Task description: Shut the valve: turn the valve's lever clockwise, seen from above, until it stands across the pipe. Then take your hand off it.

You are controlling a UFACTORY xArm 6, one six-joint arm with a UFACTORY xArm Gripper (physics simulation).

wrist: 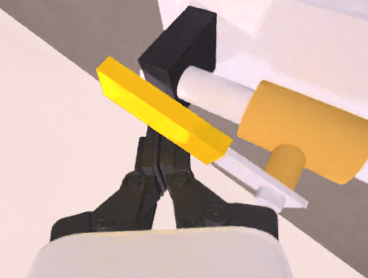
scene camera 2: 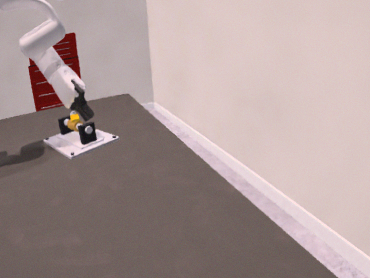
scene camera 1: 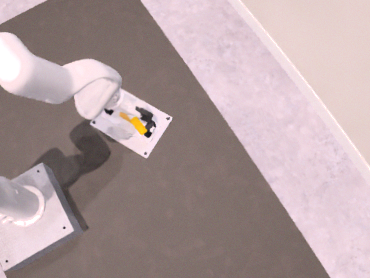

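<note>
The valve's lever, with a yellow grip (scene camera 1: pixel 138 125) (scene camera 2: pixel 74 117) (wrist: pixel 162 112), points roughly along the pipe (wrist: pixel 217 95), at a slight angle to it. Its thin metal arm joins the stem above the orange valve body (scene camera 2: pixel 74 125) (wrist: pixel 305 130). Black supports (scene camera 2: pixel 87 133) (wrist: pixel 177 47) hold the pipe on a white base plate (scene camera 1: pixel 144 146) (scene camera 2: pixel 62 147). My gripper (scene camera 1: pixel 145 114) (scene camera 2: pixel 87 115) (wrist: pixel 166 130) is shut and empty, close beside the lever's grip near its outer end. In the wrist view the grip hides the fingertips, so contact cannot be told.
The dark table top (scene camera 1: pixel 200 200) (scene camera 2: pixel 150 200) surrounds the plate. The arm's grey base block (scene camera 1: pixel 52 215) stands at the lower left in scene camera 1. A red drawer cabinet (scene camera 2: pixel 41 89) stands behind the table, and a pale wall (scene camera 2: pixel 260 100) rises on the right.
</note>
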